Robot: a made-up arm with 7 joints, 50 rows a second.
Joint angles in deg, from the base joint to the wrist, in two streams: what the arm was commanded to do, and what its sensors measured. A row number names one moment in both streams.
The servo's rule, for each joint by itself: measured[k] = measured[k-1] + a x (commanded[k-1-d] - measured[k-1]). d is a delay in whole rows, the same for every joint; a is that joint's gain. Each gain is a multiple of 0.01, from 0.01 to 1. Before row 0 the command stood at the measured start. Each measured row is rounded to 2 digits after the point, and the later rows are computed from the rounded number. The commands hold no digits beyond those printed.
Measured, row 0:
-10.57, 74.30, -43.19, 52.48, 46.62, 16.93, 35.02
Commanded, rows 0 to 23:
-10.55, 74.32, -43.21, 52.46, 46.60, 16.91, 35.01
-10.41, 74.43, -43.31, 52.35, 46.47, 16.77, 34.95
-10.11, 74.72, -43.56, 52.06, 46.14, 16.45, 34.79
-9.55, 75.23, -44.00, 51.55, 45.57, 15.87, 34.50
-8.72, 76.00, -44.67, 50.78, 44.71, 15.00, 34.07
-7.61, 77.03, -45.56, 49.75, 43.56, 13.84, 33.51
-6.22, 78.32, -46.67, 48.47, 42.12, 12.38, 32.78
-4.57, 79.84, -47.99, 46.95, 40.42, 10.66, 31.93
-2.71, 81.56, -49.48, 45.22, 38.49, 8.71, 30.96
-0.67, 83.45, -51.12, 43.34, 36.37, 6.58, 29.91
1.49, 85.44, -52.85, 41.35, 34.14, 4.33, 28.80
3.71, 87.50, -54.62, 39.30, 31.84, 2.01, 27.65
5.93, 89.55, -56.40, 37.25, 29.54, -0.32, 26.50
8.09, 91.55, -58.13, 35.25, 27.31, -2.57, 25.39
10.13, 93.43, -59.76, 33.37, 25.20, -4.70, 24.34
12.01, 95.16, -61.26, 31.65, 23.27, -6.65, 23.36
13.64, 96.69, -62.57, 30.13, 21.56, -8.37, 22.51
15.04, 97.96, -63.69, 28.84, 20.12, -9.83, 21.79
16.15, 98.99, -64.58, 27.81, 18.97, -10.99, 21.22
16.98, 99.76, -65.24, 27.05, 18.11, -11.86, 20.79
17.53, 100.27, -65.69, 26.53, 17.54, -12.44, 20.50
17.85, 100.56, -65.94, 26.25, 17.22, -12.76, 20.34
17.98, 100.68, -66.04, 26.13, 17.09, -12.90, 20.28
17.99, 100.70, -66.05, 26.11, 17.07, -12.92, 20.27
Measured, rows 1 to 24:
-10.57, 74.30, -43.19, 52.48, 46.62, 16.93, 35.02
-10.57, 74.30, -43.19, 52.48, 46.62, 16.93, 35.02
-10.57, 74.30, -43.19, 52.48, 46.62, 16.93, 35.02
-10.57, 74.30, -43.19, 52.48, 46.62, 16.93, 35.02
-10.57, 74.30, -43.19, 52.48, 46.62, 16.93, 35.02
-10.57, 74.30, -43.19, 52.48, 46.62, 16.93, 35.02
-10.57, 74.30, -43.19, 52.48, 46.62, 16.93, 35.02
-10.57, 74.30, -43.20, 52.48, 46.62, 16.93, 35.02
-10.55, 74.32, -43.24, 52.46, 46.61, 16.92, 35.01
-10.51, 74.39, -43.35, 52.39, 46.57, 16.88, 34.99
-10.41, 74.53, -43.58, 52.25, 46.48, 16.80, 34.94
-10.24, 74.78, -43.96, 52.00, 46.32, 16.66, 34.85
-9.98, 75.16, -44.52, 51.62, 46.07, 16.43, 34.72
-9.60, 75.70, -45.27, 51.08, 45.71, 16.11, 34.53
-9.10, 76.40, -46.22, 50.38, 45.23, 15.67, 34.27
-8.46, 77.28, -47.36, 49.50, 44.62, 15.11, 33.94
-7.68, 78.33, -48.68, 48.45, 43.88, 14.43, 33.54
-6.76, 79.54, -50.14, 47.24, 43.00, 13.62, 33.07
-5.71, 80.89, -51.71, 45.89, 42.00, 12.69, 32.53
-4.55, 82.36, -53.35, 44.42, 40.88, 11.65, 31.93
-3.29, 83.92, -55.02, 42.86, 39.66, 10.51, 31.28
-1.95, 85.54, -56.68, 41.25, 38.36, 9.29, 30.59
-0.55, 87.18, -58.28, 39.62, 37.00, 8.01, 29.87
0.87, 88.80, -59.78, 38.01, 35.61, 6.70, 29.13
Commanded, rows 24 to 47:
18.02, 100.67, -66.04, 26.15, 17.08, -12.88, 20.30
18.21, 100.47, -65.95, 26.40, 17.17, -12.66, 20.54
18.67, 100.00, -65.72, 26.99, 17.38, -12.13, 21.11
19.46, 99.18, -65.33, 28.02, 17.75, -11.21, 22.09
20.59, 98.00, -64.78, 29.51, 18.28, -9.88, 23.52
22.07, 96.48, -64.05, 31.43, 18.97, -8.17, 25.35
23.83, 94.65, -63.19, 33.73, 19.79, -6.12, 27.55
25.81, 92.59, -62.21, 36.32, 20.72, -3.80, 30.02
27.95, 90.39, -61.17, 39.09, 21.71, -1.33, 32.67
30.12, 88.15, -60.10, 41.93, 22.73, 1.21, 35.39
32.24, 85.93, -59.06, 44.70, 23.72, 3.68, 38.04
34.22, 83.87, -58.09, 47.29, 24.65, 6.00, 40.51
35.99, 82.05, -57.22, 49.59, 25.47, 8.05, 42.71
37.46, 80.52, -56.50, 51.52, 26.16, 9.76, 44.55
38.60, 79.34, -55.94, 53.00, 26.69, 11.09, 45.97
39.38, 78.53, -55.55, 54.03, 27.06, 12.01, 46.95
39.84, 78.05, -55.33, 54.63, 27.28, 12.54, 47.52
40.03, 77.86, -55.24, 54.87, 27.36, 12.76, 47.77
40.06, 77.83, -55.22, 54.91, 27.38, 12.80, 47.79
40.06, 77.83, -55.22, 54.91, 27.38, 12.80, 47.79
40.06, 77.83, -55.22, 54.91, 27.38, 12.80, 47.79
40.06, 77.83, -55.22, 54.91, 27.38, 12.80, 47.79
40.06, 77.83, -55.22, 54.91, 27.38, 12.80, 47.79
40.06, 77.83, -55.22, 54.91, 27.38, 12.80, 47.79
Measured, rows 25 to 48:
2.29, 90.36, -61.15, 36.45, 34.22, 5.38, 28.40
3.68, 91.83, -62.35, 34.98, 32.85, 4.07, 27.68
5.01, 93.18, -63.36, 33.63, 31.52, 2.80, 26.99
6.26, 94.39, -64.18, 32.42, 30.26, 1.58, 26.34
7.42, 95.44, -64.80, 31.37, 29.09, 0.43, 25.74
8.48, 96.33, -65.23, 30.48, 28.01, -0.64, 25.19
9.43, 97.07, -65.52, 29.74, 27.03, -1.62, 24.70
10.29, 97.68, -65.70, 29.13, 26.13, -2.52, 24.26
11.08, 98.15, -65.79, 28.67, 25.32, -3.33, 23.89
11.84, 98.46, -65.77, 28.38, 24.61, -4.03, 23.61
12.60, 98.58, -65.62, 28.32, 23.99, -4.60, 23.46
13.40, 98.48, -65.33, 28.52, 23.48, -5.02, 23.47
14.27, 98.14, -64.88, 29.01, 23.07, -5.27, 23.66
15.23, 97.55, -64.29, 29.81, 22.77, -5.34, 24.05
16.29, 96.71, -63.56, 30.92, 22.59, -5.22, 24.65
17.46, 95.64, -62.72, 32.31, 22.51, -4.91, 25.45
18.73, 94.37, -61.80, 33.95, 22.53, -4.42, 26.44
20.08, 92.94, -60.84, 35.78, 22.64, -3.77, 27.60
21.49, 91.40, -59.88, 37.74, 22.82, -2.99, 28.89
22.94, 89.81, -58.95, 39.75, 23.06, -2.11, 30.27
24.39, 88.23, -58.09, 41.75, 23.34, -1.16, 31.70
25.81, 86.72, -57.34, 43.66, 23.64, -0.18, 33.13
27.17, 85.33, -56.71, 45.42, 23.95, 0.80, 34.51
28.44, 84.09, -56.23, 46.99, 24.25, 1.74, 35.81

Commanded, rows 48 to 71:
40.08, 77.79, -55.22, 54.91, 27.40, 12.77, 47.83
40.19, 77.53, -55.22, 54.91, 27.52, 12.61, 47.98
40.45, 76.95, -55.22, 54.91, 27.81, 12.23, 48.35
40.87, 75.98, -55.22, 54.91, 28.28, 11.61, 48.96
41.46, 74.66, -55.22, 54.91, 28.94, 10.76, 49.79
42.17, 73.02, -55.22, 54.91, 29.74, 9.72, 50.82
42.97, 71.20, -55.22, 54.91, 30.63, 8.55, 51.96
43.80, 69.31, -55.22, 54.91, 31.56, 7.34, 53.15
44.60, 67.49, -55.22, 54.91, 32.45, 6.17, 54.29
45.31, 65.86, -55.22, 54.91, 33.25, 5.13, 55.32
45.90, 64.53, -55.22, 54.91, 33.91, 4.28, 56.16
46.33, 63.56, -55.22, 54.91, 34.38, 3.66, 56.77
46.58, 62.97, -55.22, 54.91, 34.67, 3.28, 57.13
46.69, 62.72, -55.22, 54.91, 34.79, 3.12, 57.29
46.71, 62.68, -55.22, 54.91, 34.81, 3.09, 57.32
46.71, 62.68, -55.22, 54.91, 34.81, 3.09, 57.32
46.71, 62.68, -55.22, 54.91, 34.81, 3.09, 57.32
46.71, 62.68, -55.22, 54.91, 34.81, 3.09, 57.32
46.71, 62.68, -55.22, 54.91, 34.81, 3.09, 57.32
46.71, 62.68, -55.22, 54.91, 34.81, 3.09, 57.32
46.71, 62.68, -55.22, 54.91, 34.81, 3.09, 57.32
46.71, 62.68, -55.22, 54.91, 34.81, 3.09, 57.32
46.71, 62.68, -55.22, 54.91, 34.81, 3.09, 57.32
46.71, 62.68, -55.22, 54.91, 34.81, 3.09, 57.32
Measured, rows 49 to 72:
29.60, 83.03, -55.88, 48.33, 24.53, 2.62, 37.01
30.65, 82.15, -55.65, 49.45, 24.79, 3.43, 38.09
31.59, 81.42, -55.50, 50.38, 25.02, 4.18, 39.06
32.44, 80.81, -55.40, 51.15, 25.23, 4.87, 39.93
33.20, 80.30, -55.34, 51.79, 25.42, 5.50, 40.72
33.89, 79.88, -55.30, 52.32, 25.60, 6.08, 41.43
34.51, 79.53, -55.27, 52.76, 25.76, 6.62, 42.07
35.07, 79.23, -55.25, 53.13, 25.91, 7.11, 42.65
35.58, 78.94, -55.24, 53.43, 26.05, 7.55, 43.18
36.07, 78.60, -55.23, 53.68, 26.21, 7.92, 43.70
36.55, 78.15, -55.23, 53.89, 26.40, 8.22, 44.23
37.04, 77.56, -55.23, 54.06, 26.63, 8.42, 44.79
37.55, 76.79, -55.23, 54.20, 26.91, 8.52, 45.39
38.09, 75.84, -55.23, 54.32, 27.24, 8.52, 46.05
38.66, 74.73, -55.23, 54.42, 27.63, 8.43, 46.76
39.25, 73.50, -55.23, 54.50, 28.06, 8.25, 47.51
39.86, 72.20, -55.23, 54.57, 28.53, 8.00, 48.29
40.46, 70.90, -55.23, 54.63, 29.01, 7.70, 49.08
41.05, 69.65, -55.23, 54.68, 29.49, 7.38, 49.85
41.60, 68.51, -55.23, 54.72, 29.96, 7.05, 50.58
42.11, 67.53, -55.23, 54.75, 30.39, 6.74, 51.25
42.57, 66.71, -55.23, 54.78, 30.79, 6.45, 51.86
42.98, 66.02, -55.23, 54.80, 31.15, 6.18, 52.41
43.35, 65.45, -55.23, 54.82, 31.48, 5.93, 52.90

